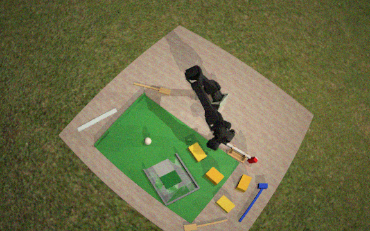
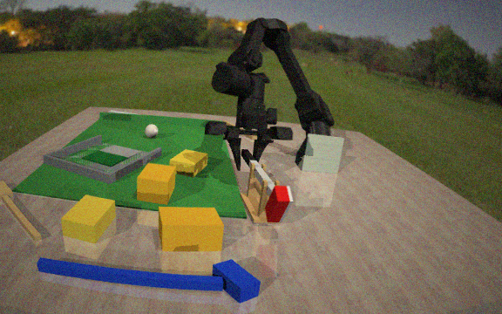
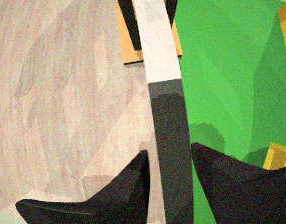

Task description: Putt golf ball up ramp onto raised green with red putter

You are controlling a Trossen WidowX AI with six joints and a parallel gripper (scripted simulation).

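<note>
Now: gripper tip 110 mm to the right of the red putter and 30 mm below it. The rest, counted from my gripper tip: green mat: 230 mm to the right, 230 mm ahead, 30 mm below; white golf ball: 360 mm to the right, 210 mm ahead, 10 mm below; wooden stand: 130 mm to the left.
</note>
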